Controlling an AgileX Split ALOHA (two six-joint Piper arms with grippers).
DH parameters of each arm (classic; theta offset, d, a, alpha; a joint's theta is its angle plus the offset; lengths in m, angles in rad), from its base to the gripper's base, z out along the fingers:
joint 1: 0 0.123 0 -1.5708
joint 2: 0.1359 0 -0.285 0
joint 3: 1.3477 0 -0.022 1.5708
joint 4: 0 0.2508 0 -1.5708
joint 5: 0 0 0.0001 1.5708
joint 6: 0 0.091 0 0
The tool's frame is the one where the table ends.
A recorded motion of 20 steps. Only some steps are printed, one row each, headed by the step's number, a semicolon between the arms.
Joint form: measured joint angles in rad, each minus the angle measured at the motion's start. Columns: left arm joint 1, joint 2, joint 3, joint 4, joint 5, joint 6; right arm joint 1, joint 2, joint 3, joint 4, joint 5, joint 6.
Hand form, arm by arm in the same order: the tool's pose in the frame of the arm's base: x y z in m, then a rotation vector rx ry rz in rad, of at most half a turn. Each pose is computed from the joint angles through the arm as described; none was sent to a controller.
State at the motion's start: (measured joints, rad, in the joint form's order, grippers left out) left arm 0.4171 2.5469 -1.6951 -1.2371 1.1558 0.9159; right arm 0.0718 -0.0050 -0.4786 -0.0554 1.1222 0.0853
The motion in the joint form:
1: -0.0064 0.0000 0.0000 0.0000 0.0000 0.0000; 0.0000 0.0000 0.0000 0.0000 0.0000 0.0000
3: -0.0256 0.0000 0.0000 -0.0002 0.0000 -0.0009; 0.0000 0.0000 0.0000 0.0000 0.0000 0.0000
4: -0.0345 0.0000 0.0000 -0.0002 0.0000 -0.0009; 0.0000 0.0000 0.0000 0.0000 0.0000 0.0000
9: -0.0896 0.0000 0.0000 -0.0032 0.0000 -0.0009; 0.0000 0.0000 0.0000 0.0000 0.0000 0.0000
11: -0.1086 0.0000 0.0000 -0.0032 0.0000 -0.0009; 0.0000 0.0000 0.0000 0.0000 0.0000 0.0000
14: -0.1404 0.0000 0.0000 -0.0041 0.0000 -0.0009; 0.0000 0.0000 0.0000 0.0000 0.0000 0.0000
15: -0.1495 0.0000 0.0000 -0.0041 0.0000 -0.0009; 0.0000 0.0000 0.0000 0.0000 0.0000 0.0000
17: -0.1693 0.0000 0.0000 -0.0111 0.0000 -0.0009; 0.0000 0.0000 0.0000 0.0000 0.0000 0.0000
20: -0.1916 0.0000 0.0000 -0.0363 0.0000 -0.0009; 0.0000 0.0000 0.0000 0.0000 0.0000 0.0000
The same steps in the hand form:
1: 0.4525 0.1112 0.0464 -0.3150 2.4163 -1.3159; -0.0057 -0.0050 0.2666 0.0184 2.1209 0.0260
3: 0.4546 0.1025 0.0465 -0.2937 2.4251 -1.3245; -0.0057 -0.0050 0.2666 0.0184 2.1209 0.0260
4: 0.4555 0.0984 0.0465 -0.2833 2.4291 -1.3283; -0.0057 -0.0050 0.2666 0.0184 2.1209 0.0260
9: 0.4604 0.0732 0.0466 -0.2203 2.4507 -1.3529; -0.0057 -0.0050 0.2666 0.0184 2.1209 0.0260
11: 0.4617 0.0644 0.0466 -0.1975 2.4588 -1.3607; -0.0057 -0.0050 0.2666 0.0184 2.1209 0.0260
14: 0.4636 0.0497 0.0467 -0.1598 2.4713 -1.3741; -0.0057 -0.0050 0.2666 0.0184 2.1209 0.0260
15: 0.4640 0.0455 0.0467 -0.1487 2.4750 -1.3778; -0.0057 -0.0050 0.2666 0.0184 2.1209 0.0260
17: 0.4652 0.0362 0.0471 -0.1306 2.4767 -1.3896; -0.0057 -0.0050 0.2666 0.0184 2.1209 0.0260
20: 0.4674 0.0255 0.0485 -0.1254 2.4634 -1.4126; -0.0057 -0.0050 0.2666 0.0184 2.1209 0.0260

